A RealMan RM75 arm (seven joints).
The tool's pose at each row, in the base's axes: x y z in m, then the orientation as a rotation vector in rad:
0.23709, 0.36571, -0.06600, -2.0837, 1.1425, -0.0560
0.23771, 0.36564, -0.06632, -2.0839, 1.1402, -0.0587
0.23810, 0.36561, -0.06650, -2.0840, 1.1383, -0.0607
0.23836, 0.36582, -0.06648, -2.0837, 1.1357, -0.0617
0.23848, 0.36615, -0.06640, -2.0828, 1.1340, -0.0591
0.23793, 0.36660, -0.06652, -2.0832, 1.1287, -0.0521
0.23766, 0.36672, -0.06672, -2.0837, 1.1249, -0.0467
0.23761, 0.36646, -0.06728, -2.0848, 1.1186, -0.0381
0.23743, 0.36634, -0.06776, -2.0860, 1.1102, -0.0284
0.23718, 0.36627, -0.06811, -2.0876, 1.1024, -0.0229
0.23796, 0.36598, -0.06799, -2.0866, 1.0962, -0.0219
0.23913, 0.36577, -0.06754, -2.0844, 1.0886, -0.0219
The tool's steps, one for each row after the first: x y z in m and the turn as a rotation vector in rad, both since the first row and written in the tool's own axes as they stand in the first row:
0.00052, -0.00022, 0.00042, 0.0015, 0.0007, -0.0023
0.00083, -0.00037, 0.00067, 0.0026, 0.0012, -0.0041
0.00082, -0.00064, 0.00088, 0.0040, 0.0006, -0.0059
0.00063, -0.00088, 0.00106, 0.0045, -0.0021, -0.0059
0.00000, -0.00056, 0.00121, 0.0034, -0.0089, -0.0073
-0.00019, -0.00028, 0.00132, 0.0024, -0.0140, -0.0083
0.00014, 0.00019, 0.00155, 0.0005, -0.0221, -0.0102
0.00026, 0.00066, 0.00176, -0.0012, -0.0318, -0.0131
0.00027, 0.00108, 0.00188, -0.0020, -0.0384, -0.0170
0.00091, 0.00054, 0.00191, 0.0004, -0.0421, -0.0202
0.00164, -0.00050, 0.00190, 0.0045, -0.0462, -0.0243

